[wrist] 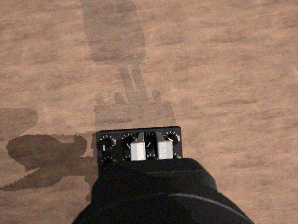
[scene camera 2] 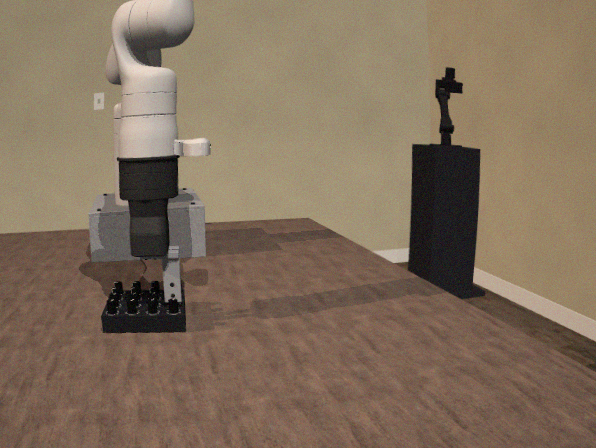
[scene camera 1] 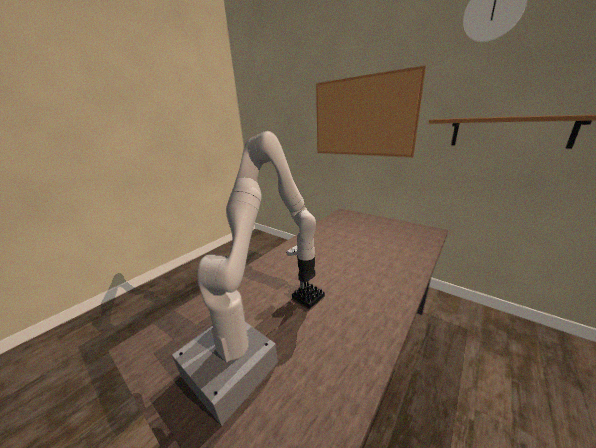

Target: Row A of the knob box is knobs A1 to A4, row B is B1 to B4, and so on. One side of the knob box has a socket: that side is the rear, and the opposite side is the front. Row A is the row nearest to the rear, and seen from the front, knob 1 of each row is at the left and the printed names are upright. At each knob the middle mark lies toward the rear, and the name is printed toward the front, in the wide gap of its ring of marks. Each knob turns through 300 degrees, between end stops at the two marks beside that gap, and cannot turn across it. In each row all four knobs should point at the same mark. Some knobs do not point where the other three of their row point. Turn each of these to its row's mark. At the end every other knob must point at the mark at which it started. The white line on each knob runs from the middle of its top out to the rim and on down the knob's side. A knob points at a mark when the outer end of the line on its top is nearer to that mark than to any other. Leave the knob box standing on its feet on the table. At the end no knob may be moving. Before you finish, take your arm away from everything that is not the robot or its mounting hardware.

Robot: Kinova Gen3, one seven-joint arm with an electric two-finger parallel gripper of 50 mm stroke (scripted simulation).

Labels:
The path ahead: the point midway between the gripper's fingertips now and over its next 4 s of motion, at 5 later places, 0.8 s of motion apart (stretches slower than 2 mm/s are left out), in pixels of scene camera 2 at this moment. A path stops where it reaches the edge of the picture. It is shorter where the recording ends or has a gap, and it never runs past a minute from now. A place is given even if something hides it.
The gripper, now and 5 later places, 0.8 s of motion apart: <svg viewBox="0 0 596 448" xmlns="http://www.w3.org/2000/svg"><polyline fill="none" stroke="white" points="173,299 170,271 175,269 177,263 170,258 170,256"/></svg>

